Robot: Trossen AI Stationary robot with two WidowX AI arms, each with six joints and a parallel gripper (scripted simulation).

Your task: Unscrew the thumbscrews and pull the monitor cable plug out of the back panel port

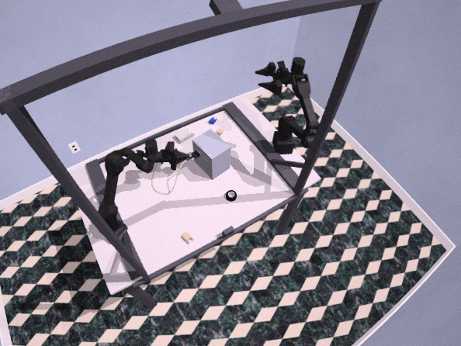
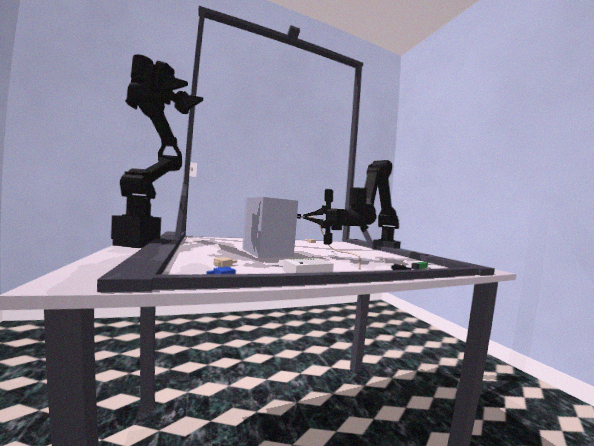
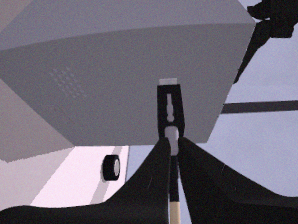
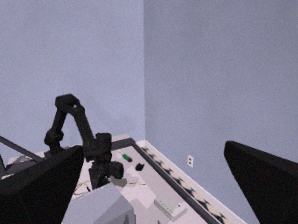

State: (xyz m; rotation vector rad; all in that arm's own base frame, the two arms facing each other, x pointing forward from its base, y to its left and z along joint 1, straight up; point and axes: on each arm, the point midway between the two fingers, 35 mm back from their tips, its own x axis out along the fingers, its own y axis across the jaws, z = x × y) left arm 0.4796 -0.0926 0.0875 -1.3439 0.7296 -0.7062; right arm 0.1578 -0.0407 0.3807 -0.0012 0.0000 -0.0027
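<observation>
The grey box lies 40 mm behind my left hand, 150 mm to the right of it and 40 mm below it.
</observation>
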